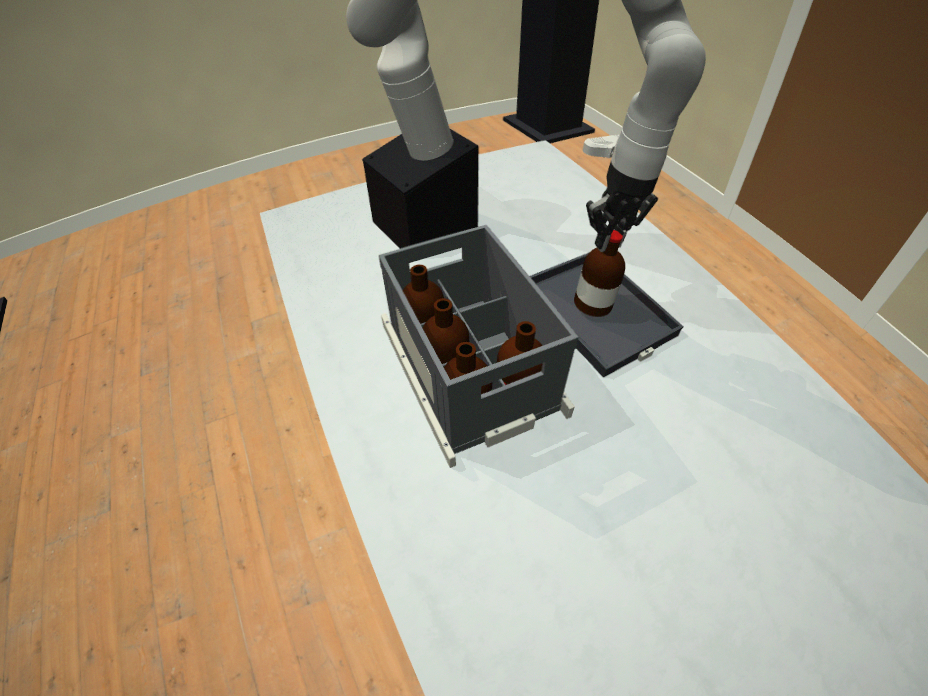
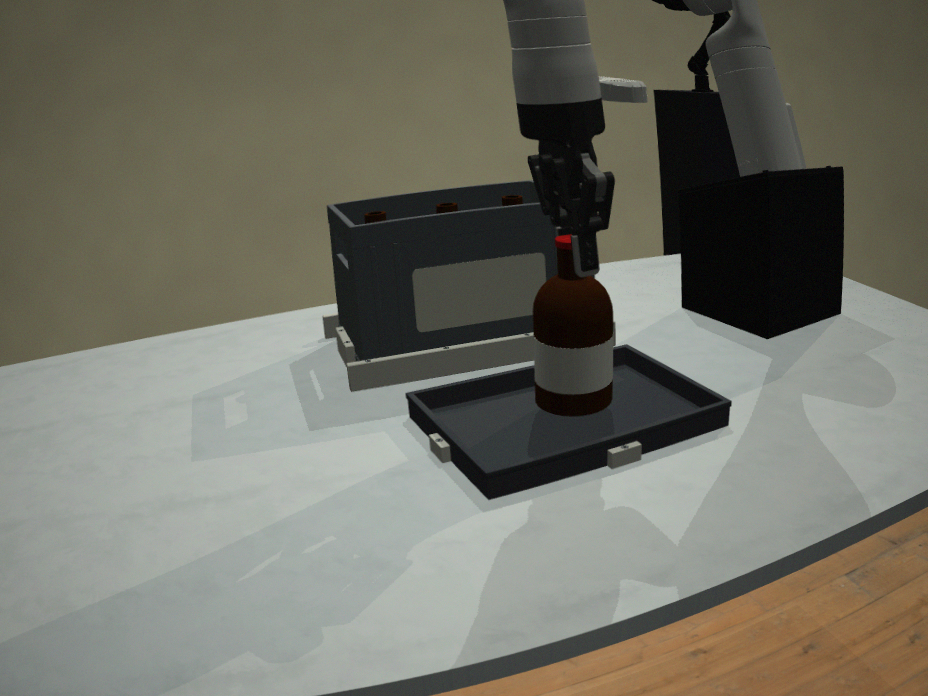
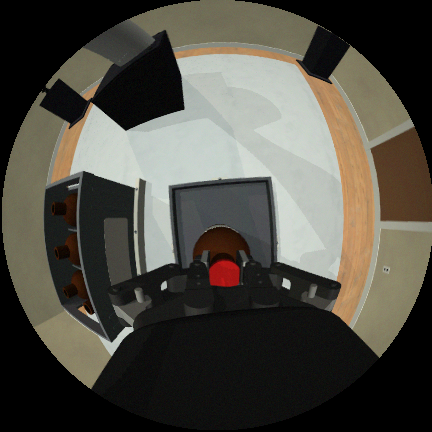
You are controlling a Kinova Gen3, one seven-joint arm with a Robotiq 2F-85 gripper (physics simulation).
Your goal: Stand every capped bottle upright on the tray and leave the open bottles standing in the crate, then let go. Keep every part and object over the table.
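Places are measured from the arm's base along level axes (x down, y ahead, z right), in millimetres.
Pixels of known places: gripper, between the fingertips: (image 1: pixel 607 246) (image 2: pixel 579 270) (image 3: pixel 222 258); arm's base, origin of its link: (image 1: pixel 431 146) (image 2: pixel 771 174) (image 3: pixel 135 51).
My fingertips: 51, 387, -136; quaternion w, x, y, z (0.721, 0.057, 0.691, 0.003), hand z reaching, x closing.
Note:
For each thing: its middle in the pictures, then the offset to it from my fingertips, as dx, dy, dz.
- capped bottle, middle of its body: (image 2: pixel 573 321) (image 3: pixel 220 254) (image 1: pixel 603 270) +47, +6, +4
- grey crate, middle of its body: (image 2: pixel 457 270) (image 1: pixel 470 333) (image 3: pixel 88 252) +56, +10, +276
The capped bottle (image 1: pixel 601 263) (image 2: pixel 573 310) (image 3: pixel 221 242), brown with a red cap and white label, is upright inside the tray's outline. Its base appears at the floor of the dark tray (image 1: pixel 637 330) (image 2: pixel 479 440) (image 3: pixel 215 202); a tiny gap cannot be ruled out. My gripper (image 1: pixel 608 243) (image 2: pixel 575 256) (image 3: pixel 222 258) is shut on its neck, just below the cap. The grey crate (image 1: pixel 517 412) (image 2: pixel 374 299) (image 3: pixel 95 200) stands beside the tray. Several open brown bottles (image 1: pixel 447 337) (image 2: pixel 446 206) (image 3: pixel 71 209) stand in its compartments; their lower parts are hidden.
Pale strips (image 1: pixel 418 390) (image 2: pixel 442 361) (image 3: pixel 141 225) run along the crate's foot. Small pale blocks (image 1: pixel 645 353) (image 2: pixel 624 454) touch the tray's outside. A black pedestal (image 1: pixel 408 202) (image 2: pixel 757 254) (image 3: pixel 145 95) with another arm stands behind the crate. The table edge (image 2: pixel 674 603) curves past the tray.

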